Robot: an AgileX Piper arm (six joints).
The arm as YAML. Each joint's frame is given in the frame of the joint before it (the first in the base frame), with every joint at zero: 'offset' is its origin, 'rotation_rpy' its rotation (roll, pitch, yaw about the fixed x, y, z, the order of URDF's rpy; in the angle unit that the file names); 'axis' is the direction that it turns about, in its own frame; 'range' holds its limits. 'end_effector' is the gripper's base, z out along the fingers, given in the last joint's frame.
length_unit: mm
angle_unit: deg
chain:
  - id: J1
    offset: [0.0, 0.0, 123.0]
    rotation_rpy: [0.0, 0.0, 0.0]
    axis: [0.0, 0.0, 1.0]
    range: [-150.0, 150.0]
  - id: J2
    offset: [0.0, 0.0, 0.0]
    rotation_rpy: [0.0, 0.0, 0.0]
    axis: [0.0, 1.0, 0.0]
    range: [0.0, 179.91]
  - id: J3
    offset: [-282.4, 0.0, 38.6]
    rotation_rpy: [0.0, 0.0, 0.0]
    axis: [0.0, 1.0, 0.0]
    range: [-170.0, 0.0]
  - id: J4
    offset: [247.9, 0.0, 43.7]
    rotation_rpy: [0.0, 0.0, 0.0]
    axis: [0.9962, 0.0, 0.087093]
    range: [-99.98, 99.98]
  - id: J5
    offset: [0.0, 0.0, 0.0]
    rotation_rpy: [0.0, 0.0, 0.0]
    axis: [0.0, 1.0, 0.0]
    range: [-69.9, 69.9]
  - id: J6
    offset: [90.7, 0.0, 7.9]
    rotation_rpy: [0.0, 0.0, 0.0]
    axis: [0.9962, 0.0, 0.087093]
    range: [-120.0, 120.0]
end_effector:
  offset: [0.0, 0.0, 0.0]
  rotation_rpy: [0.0, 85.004, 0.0]
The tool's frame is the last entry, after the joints.
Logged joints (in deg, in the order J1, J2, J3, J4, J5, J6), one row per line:
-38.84 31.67 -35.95 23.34 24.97 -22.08
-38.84 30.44 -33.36 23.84 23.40 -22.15
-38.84 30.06 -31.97 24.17 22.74 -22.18
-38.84 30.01 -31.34 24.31 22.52 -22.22
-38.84 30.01 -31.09 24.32 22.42 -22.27
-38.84 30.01 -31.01 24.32 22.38 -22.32
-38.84 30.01 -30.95 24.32 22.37 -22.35
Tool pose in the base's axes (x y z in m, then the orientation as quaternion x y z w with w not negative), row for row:
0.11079 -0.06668 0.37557 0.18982 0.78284 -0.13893 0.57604
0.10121 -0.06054 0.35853 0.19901 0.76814 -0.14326 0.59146
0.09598 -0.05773 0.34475 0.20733 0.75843 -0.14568 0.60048
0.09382 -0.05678 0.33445 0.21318 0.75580 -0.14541 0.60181
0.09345 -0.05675 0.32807 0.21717 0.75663 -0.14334 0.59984
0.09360 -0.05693 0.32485 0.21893 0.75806 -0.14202 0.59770
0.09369 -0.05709 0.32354 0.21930 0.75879 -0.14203 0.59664
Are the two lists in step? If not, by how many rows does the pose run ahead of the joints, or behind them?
The pose runs 2 rows behind the joints: the pose in row i belongs to the joints in row i - 2.
